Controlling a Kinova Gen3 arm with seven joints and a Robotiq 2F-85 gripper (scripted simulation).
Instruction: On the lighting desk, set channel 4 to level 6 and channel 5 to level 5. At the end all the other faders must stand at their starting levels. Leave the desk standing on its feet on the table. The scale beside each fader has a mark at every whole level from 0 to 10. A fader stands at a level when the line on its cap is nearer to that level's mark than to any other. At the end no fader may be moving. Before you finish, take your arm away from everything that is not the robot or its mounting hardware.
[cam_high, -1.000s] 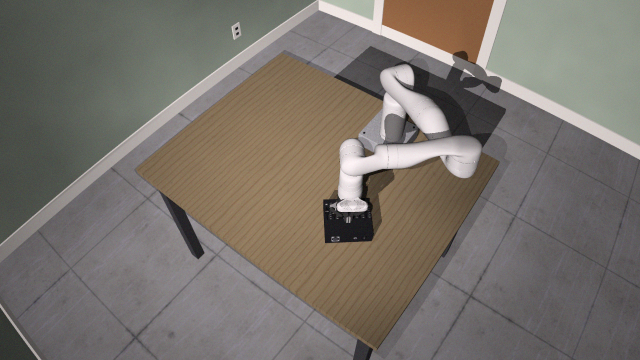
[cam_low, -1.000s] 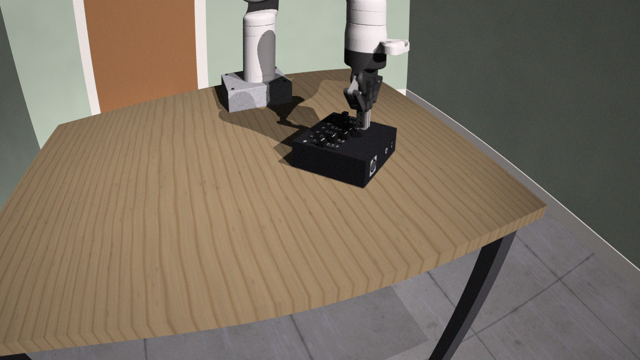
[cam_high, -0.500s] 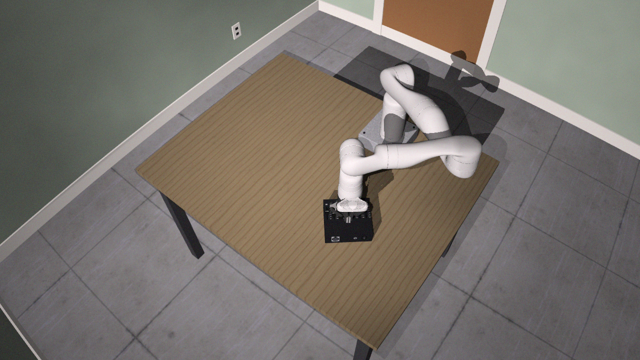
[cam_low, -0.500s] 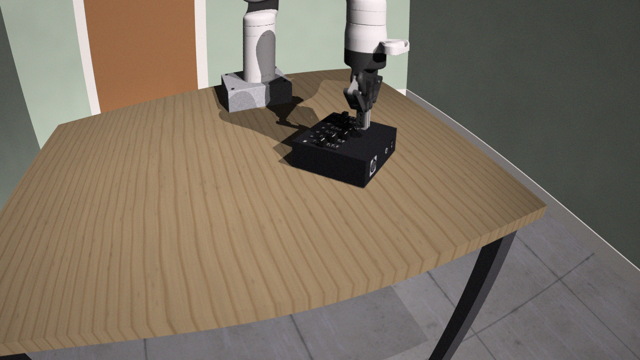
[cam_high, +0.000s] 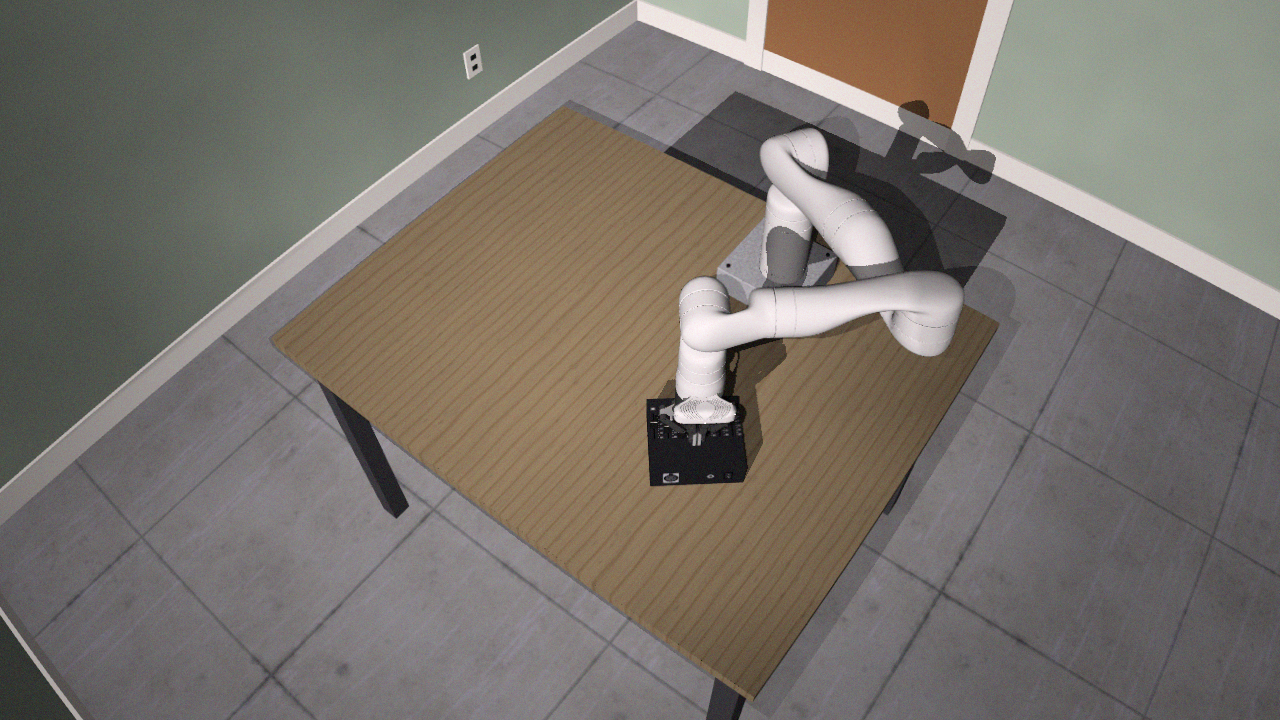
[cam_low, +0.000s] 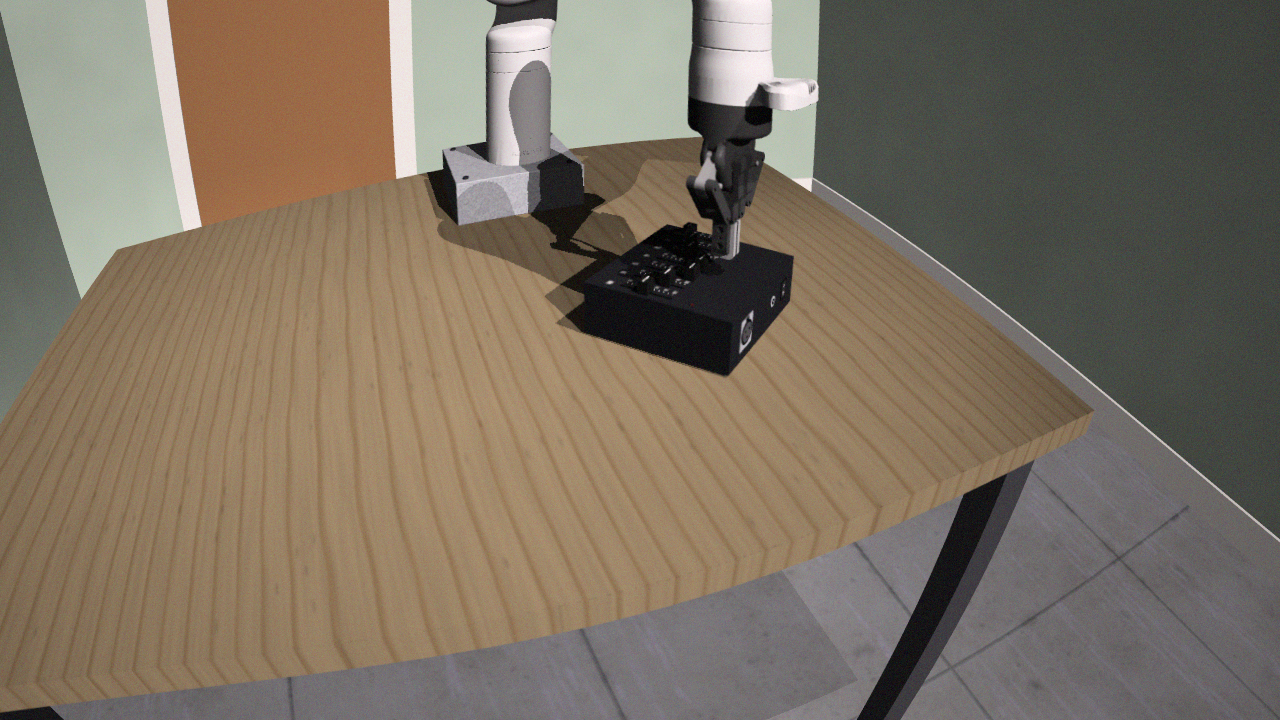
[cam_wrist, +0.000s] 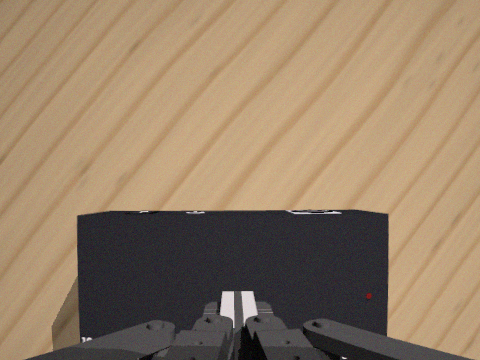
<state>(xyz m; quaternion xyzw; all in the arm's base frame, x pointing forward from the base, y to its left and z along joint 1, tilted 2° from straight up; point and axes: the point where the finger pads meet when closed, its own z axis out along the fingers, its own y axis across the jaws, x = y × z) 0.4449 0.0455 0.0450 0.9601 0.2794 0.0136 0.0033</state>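
Right now the channel 4 fader cap is 3 cm below my hand, 2 cm behind it and 1 cm to the right of it. The rest, counted from my hand: channel 5 fader cap (3 cm to the right, 3 cm below, 1 cm behind).
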